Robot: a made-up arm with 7 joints.
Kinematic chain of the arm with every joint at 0, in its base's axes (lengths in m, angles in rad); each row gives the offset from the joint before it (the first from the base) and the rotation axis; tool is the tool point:
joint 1: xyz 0 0 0.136 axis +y
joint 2: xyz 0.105 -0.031 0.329 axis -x
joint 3: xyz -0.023 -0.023 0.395 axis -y
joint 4: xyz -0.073 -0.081 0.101 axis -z
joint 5: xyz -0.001 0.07 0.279 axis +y
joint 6: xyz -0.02 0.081 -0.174 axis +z
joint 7: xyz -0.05 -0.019 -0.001 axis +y
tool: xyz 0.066 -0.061 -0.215
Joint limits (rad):
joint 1: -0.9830..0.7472
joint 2: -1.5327..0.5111
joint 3: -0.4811..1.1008
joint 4: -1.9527..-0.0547
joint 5: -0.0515..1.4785
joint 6: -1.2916..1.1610
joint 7: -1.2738..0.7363
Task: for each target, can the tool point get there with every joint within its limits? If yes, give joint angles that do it. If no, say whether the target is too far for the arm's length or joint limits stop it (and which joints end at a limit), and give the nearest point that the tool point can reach.
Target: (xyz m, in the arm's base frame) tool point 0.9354 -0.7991 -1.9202
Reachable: no: too far | nearest point -0.0507 -0.5599 -0.3331 | short by 1.884 m
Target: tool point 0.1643 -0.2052 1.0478
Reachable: yes | joints 0.3971 -0.1163 -0.1612 -0.9794 1.1864 0.6765 -1.1144
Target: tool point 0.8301 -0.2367 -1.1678
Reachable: no: joint limits stop it (at a limit: joint 1, joint 2, joint 3, joint 6, joint 7) | nearest point -0.0268 -0.4519 -0.3080 | short by 1.233 m
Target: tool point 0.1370 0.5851 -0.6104
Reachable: no: joint limits stop it (at a limit: joint 1, joint 2, joint 3, joint 6, joint 7) | nearest point -0.1887 -0.1440 -0.1942 | short by 0.901 m
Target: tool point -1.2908 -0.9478 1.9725
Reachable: no: too far | nearest point -0.7702 -0.5145 1.2319 | short by 1.004 m
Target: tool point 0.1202 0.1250 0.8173
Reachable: yes | joints 0.3091 0.2944 0.4197 -0.3040 0.6020 0.6121 -0.7689
